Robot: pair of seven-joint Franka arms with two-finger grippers.
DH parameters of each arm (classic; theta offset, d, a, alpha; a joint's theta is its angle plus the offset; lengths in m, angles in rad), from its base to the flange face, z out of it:
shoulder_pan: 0 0.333 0 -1.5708
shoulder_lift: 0 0 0 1.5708
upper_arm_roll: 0 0.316 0.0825 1.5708
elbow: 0 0 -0.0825 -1.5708
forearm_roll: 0 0.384 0 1.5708
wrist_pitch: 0 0 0.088 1.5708
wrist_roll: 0 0.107 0 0
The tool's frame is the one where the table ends.
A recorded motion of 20 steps. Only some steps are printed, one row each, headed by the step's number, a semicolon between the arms.
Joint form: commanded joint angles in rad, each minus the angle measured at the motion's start. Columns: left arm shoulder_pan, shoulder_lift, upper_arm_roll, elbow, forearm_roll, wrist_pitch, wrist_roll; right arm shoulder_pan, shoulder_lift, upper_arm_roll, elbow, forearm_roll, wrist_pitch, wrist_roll.
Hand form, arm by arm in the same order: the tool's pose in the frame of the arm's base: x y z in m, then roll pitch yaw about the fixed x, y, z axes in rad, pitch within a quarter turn. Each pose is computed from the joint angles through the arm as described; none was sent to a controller.
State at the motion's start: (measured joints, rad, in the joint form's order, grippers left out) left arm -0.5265 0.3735 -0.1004 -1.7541 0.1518 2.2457 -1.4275; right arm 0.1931 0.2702 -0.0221 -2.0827 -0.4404 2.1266 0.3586
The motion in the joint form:
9: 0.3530 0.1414 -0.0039 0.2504 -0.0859 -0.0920 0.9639; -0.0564 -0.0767 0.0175 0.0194 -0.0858 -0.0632 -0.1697
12: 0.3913 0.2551 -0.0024 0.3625 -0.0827 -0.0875 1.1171; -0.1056 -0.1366 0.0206 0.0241 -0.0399 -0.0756 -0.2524
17: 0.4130 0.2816 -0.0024 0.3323 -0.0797 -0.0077 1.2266; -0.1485 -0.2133 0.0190 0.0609 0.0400 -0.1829 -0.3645
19: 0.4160 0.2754 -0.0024 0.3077 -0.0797 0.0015 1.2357; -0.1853 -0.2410 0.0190 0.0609 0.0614 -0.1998 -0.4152
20: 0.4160 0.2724 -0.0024 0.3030 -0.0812 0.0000 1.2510; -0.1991 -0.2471 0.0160 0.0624 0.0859 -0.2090 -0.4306
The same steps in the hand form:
9: 0.6875 -0.1807 0.3829 3.0869 -0.1271 0.1738; 0.5600 0.0478 0.3314 2.6929 0.1652 0.2040
12: 0.7195 -0.1555 0.3554 3.1000 -0.1352 0.0648; 0.5598 0.0231 0.3654 2.7331 0.1429 0.2057
17: 0.7242 -0.1412 0.3297 3.1090 -0.1615 -0.0264; 0.5520 -0.0034 0.4159 2.7901 0.1625 0.1914
19: 0.7204 -0.1389 0.3234 3.1122 -0.1528 -0.0344; 0.5468 -0.0232 0.4295 2.8118 0.1649 0.1895
20: 0.7192 -0.1389 0.3232 3.1140 -0.1498 -0.0494; 0.5448 -0.0311 0.4324 2.8346 0.1669 0.1768

